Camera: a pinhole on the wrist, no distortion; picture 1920 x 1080 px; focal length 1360.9 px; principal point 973.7 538.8 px. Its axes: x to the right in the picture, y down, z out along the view. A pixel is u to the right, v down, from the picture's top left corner.
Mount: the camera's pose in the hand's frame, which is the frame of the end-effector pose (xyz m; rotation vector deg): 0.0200 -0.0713 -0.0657 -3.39 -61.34 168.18
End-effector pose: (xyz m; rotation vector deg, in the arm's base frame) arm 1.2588 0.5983 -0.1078 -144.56 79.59 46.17
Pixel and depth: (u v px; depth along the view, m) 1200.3 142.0 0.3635
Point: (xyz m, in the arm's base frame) 1.3110 0.8681 -0.3414
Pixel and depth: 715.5 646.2 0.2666
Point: 1.4494 0.7474 -0.2771
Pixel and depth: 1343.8 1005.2 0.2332
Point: 1.4435 0.8169 -0.1643
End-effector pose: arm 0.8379 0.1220 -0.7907 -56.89 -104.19 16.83
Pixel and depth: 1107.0 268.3 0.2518
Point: 0.6089 0.0242 -0.7593
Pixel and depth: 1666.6 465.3 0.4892
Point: 0.4288 -0.2165 -0.8894
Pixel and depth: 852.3 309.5 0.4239
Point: 0.4266 0.0379 -0.7350
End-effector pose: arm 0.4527 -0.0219 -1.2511 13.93 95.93 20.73
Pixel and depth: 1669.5 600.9 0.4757
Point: 0.7784 -0.4422 -1.2018
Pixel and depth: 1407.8 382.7 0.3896
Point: 0.7374 -0.3043 -1.2742
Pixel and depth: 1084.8 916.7 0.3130
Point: 0.5874 -0.3310 -1.3728
